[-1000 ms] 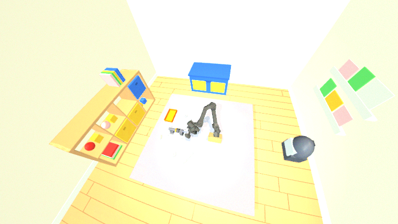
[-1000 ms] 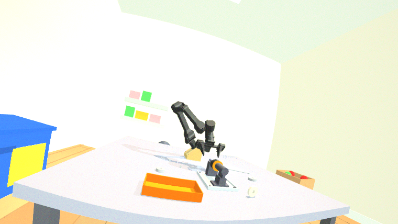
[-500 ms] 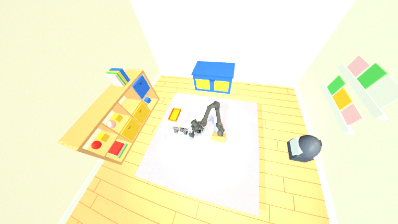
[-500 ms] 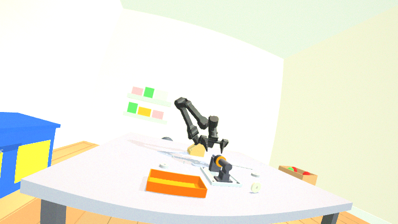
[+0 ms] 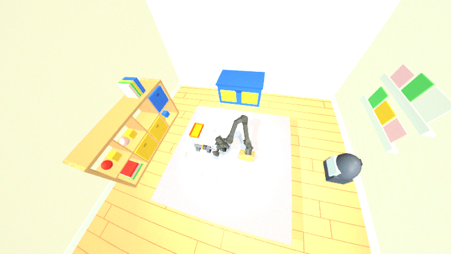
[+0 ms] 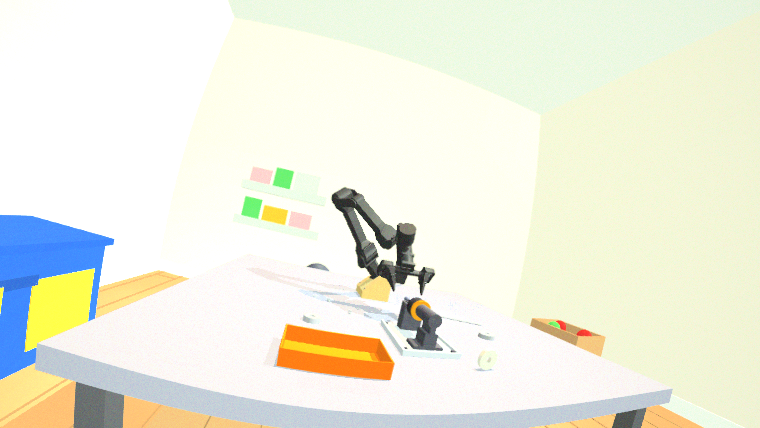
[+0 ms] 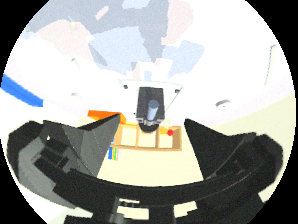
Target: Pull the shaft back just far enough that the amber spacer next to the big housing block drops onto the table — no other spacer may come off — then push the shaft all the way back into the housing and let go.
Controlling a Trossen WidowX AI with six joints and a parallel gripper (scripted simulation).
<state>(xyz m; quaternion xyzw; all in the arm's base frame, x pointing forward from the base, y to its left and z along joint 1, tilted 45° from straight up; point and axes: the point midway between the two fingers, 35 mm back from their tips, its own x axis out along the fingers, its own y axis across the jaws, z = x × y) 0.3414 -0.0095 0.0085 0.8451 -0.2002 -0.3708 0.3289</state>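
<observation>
My gripper tip is 13 cm short of the amber spacer, 2 cm above it and 1 cm to the left of it. From my gripper tip the other things lie so: orange tray: 30 cm ahead, 27 cm to the right, 9 cm below; then grey shaft fixture: 15 cm ahead, 5 cm below, 2 cm to the right.
</observation>
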